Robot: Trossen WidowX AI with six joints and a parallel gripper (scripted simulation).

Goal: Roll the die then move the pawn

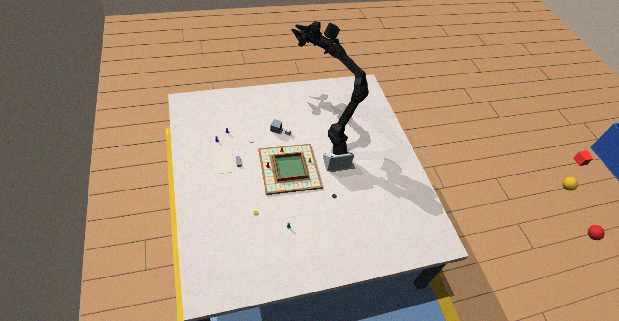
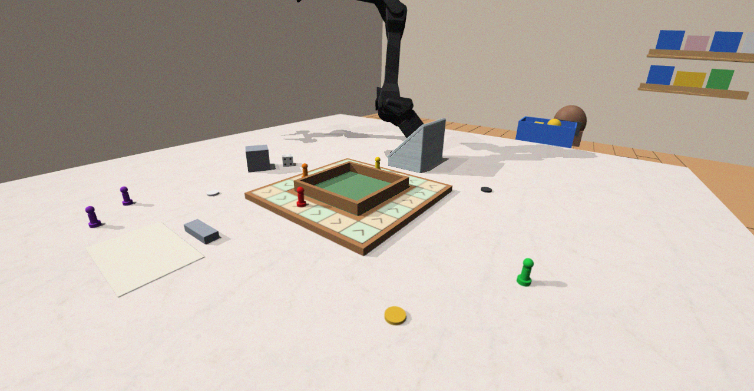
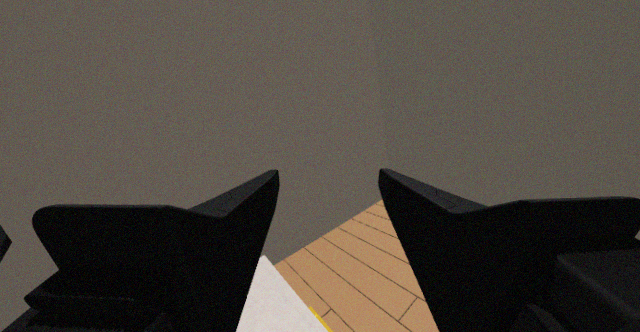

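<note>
The red pawn lies 50 cm to the left of my gripper tip, 46 cm below it and 24 cm ahead of it. From my gripper tip the other things lie so: grey cube (46 cm below, 25 cm to the left, 13 cm ahead); then yellow pawn (51 cm to the left, 46 cm below, 2 cm ahead); then orange pawn (46 cm below, 41 cm to the left, 14 cm ahead).
</note>
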